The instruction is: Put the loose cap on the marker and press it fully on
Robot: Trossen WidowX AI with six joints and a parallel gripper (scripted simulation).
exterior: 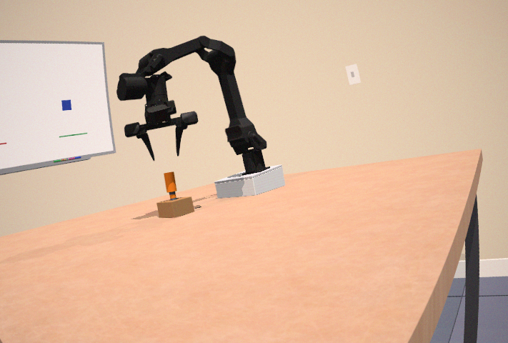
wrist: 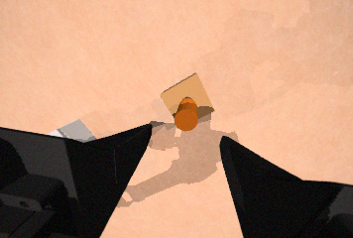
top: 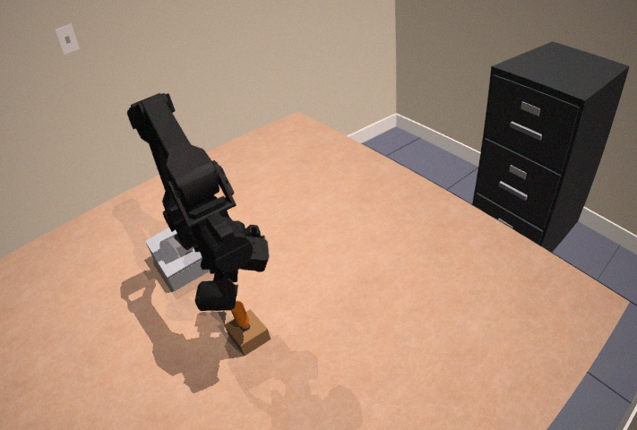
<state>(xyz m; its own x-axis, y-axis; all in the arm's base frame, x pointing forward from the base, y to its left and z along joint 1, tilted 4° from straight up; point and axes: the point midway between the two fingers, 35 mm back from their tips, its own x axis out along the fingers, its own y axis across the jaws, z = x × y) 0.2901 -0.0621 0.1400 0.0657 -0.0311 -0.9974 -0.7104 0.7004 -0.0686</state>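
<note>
My gripper tip is now 6 cm above the orange cap. Round my gripper tip: tan holder block 12 cm below.
</note>
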